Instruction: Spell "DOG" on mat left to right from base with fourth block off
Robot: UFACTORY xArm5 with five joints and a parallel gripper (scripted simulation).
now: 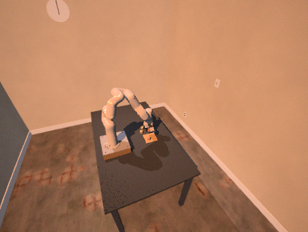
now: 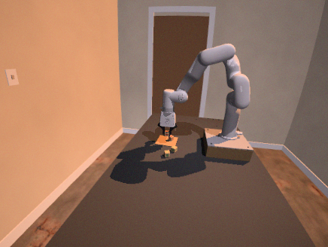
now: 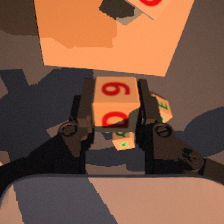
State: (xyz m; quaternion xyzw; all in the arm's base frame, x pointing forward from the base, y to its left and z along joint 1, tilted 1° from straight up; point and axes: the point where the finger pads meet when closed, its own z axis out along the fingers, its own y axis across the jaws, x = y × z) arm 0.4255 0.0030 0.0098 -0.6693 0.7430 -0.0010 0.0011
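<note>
Right now the orange mat is 5 cm to the right of my hand and 9 cm below it.
</note>
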